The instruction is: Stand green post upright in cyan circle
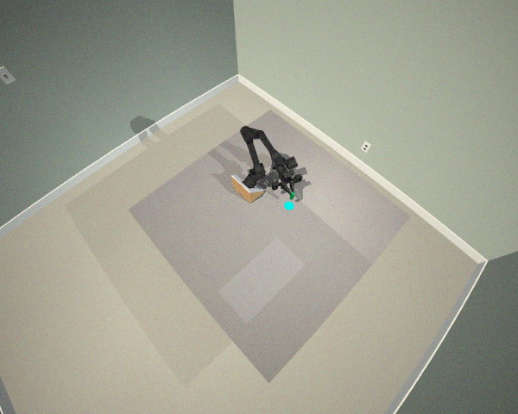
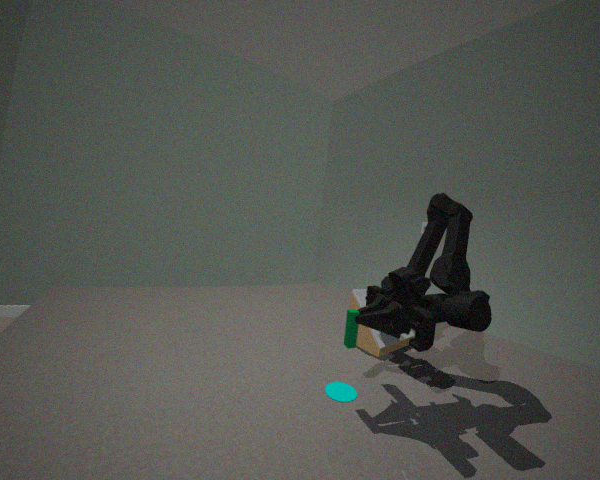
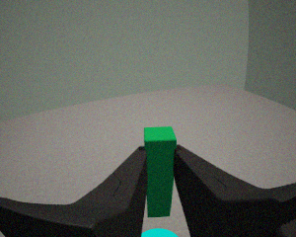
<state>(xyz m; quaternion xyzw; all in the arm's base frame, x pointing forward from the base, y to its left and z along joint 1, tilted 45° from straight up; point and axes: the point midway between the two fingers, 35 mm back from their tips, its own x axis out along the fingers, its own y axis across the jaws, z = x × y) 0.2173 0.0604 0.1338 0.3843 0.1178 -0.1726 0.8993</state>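
The cyan circle lies 15 cm below my gripper tip. Round my gripper tip: green post: 2 cm below.
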